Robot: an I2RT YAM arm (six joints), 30 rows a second.
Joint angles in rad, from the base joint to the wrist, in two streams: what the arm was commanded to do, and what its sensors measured. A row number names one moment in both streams.
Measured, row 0: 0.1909 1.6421 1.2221 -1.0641 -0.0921 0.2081
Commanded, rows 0 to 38: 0.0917 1.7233 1.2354 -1.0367 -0.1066 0.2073; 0.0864 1.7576 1.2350 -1.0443 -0.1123 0.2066; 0.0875 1.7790 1.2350 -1.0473 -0.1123 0.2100; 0.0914 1.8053 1.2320 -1.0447 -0.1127 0.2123; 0.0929 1.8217 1.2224 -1.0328 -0.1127 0.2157; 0.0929 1.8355 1.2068 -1.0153 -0.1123 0.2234; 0.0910 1.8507 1.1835 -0.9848 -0.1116 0.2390; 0.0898 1.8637 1.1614 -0.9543 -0.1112 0.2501; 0.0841 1.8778 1.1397 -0.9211 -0.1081 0.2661; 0.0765 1.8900 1.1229 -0.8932 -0.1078 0.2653; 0.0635 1.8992 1.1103 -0.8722 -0.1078 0.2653; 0.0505 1.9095 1.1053 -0.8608 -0.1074 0.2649; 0.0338 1.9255 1.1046 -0.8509 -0.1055 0.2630; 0.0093 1.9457 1.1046 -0.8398 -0.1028 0.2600; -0.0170 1.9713 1.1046 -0.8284 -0.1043 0.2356; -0.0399 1.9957 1.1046 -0.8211 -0.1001 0.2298; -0.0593 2.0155 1.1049 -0.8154 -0.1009 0.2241; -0.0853 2.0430 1.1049 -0.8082 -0.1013 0.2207; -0.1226 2.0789 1.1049 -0.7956 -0.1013 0.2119; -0.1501 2.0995 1.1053 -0.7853 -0.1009 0.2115; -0.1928 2.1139 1.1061 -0.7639 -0.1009 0.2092; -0.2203 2.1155 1.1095 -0.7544 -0.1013 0.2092; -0.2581 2.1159 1.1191 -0.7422 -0.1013 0.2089; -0.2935 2.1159 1.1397 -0.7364 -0.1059 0.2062; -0.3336 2.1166 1.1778 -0.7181 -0.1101 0.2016; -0.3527 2.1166 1.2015 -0.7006 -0.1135 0.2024; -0.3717 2.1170 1.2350 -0.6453 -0.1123 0.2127; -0.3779 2.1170 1.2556 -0.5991 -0.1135 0.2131; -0.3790 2.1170 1.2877 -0.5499 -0.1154 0.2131; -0.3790 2.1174 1.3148 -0.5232 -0.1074 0.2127; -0.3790 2.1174 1.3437 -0.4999 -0.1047 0.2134; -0.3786 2.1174 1.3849 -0.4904 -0.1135 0.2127; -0.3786 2.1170 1.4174 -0.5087 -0.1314 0.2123; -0.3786 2.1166 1.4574 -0.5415 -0.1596 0.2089; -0.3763 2.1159 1.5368 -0.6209 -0.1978 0.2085; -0.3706 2.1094 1.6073 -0.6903 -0.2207 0.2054; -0.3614 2.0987 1.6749 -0.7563 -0.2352 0.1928; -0.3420 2.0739 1.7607 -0.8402 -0.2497 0.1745; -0.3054 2.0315 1.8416 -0.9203 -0.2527 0.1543
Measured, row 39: -0.3649 2.1059 1.6939 -0.8242 -0.2085 0.2028
